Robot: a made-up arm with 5 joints.
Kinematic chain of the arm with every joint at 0, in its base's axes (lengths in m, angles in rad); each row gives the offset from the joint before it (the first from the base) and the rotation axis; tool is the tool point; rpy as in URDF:
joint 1: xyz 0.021 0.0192 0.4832 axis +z
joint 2: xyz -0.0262 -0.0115 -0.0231 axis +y
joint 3: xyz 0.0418 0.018 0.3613 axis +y
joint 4: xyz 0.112 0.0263 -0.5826 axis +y
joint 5: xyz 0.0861 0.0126 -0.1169 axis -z
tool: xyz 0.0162 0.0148 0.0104 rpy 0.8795 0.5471 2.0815
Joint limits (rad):
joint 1: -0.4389..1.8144
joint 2: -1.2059..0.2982
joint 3: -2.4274..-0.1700
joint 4: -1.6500..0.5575
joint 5: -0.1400..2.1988
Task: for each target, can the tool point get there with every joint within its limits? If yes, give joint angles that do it. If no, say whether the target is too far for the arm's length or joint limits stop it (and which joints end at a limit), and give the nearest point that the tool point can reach.
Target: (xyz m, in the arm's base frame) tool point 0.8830 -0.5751 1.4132
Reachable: no: too far | nearest point 0.6981 -0.2639 1.2097 | short by 0.415 m
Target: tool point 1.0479 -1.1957 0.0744
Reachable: no: too far | nearest point 0.7294 -0.2825 0.4410 | short by 1.034 m
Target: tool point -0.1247 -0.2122 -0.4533
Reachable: no: joint limits stop it (at a limit: joint 1, joint 2, joint 3, joint 4) | nearest point 0.1808 -0.0267 0.0572 | short by 0.623 m
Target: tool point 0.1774 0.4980 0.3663
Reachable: yes | joints 1.2057 0.0670 -0.4629 -0.7584 1.9466
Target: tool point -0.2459 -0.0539 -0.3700
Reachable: no: joint limits stop it (at a limit: joint 1, joint 2, joint 3, joint 4, joint 5) | nearest point -0.0796 0.1658 0.0552 | short by 0.507 m
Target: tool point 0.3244 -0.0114 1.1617
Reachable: yes | joints -0.2080 -0.9018 -1.0653 0.2706 1.3559
